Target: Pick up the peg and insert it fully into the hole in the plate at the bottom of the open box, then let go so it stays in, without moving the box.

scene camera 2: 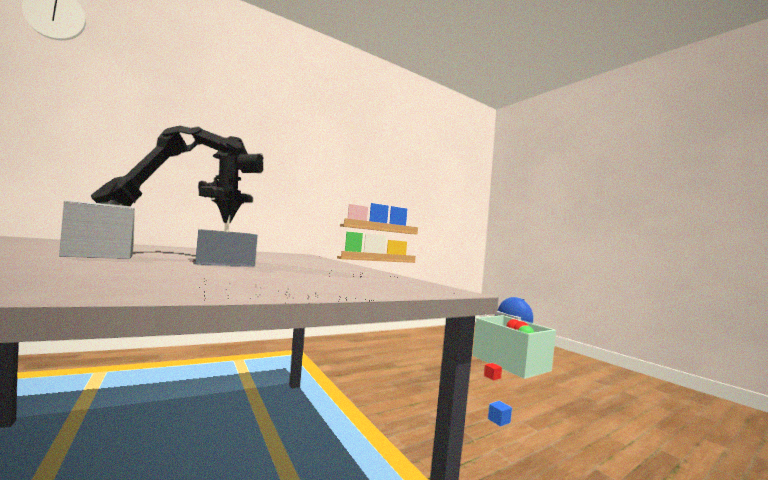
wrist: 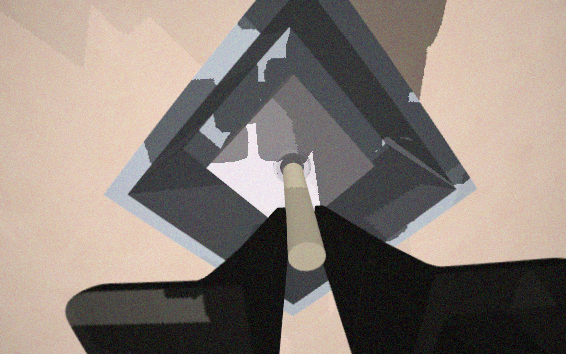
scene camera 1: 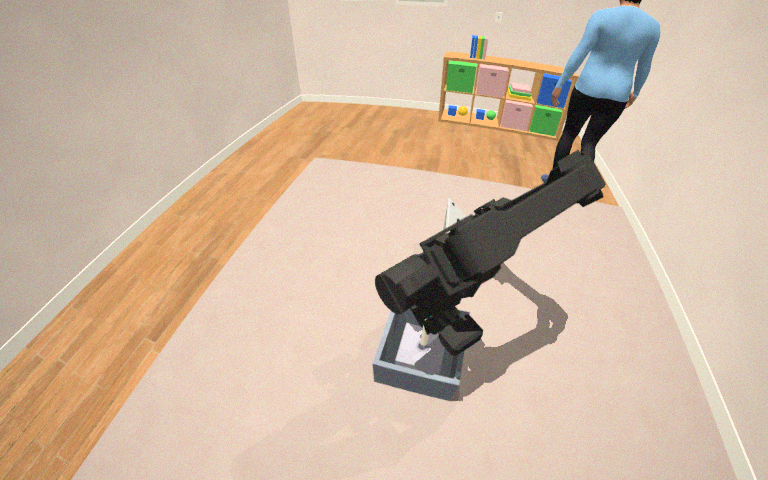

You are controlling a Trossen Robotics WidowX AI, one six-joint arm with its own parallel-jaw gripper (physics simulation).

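Places are measured from the arm's base along level axes (x ahead, y left, z up), in centimetres.
Pixels of known places: gripper, between the fingertips: (scene camera 2: 227, 223) (wrist: 300, 215) (scene camera 1: 426, 329); arm's base, origin of its link: (scene camera 2: 106, 221).
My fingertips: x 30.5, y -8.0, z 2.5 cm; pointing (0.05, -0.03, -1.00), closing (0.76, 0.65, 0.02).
For each thing: its top centre in the pictures, then the offset to it from my fingertips. Level surfaces: height alone.
- cream round peg, centre of its top: (wrist: 309, 256) (scene camera 1: 428, 322) (scene camera 2: 227, 214) dx +0.0, dy +0.0, dz +2.8 cm
- open grey-blue box, centre of its top: (wrist: 297, 192) (scene camera 1: 424, 337) (scene camera 2: 226, 231) dx +0.2, dy +0.0, dz -2.6 cm
- table, height of its surface: dz -12.4 cm
My gripper (scene camera 2: 227, 222) (wrist: 300, 215) is shut on the cream round peg (scene camera 1: 423, 337) (scene camera 2: 227, 226) (wrist: 302, 220) and holds it roughly upright over the inside of the box. The open grey-blue box (scene camera 1: 416, 380) (scene camera 2: 226, 247) (wrist: 165, 231) stands on the table. The pale plate (scene camera 1: 406, 348) (wrist: 245, 182) lies at its bottom, partly shaded. In the wrist view the peg's lower end overlaps the near part of the dark hole (wrist: 291, 158); whether its tip is inside the hole or just above it I cannot tell. The box wall hides the tip in scene camera 2.
The table (scene camera 1: 254, 339) (scene camera 2: 339, 283) bears the box and the grey block (scene camera 2: 96, 230) under the arm's base. The box walls rise on all sides around the peg. A person (scene camera 1: 617, 53) stands behind the table, near a shelf unit (scene camera 1: 512, 60).
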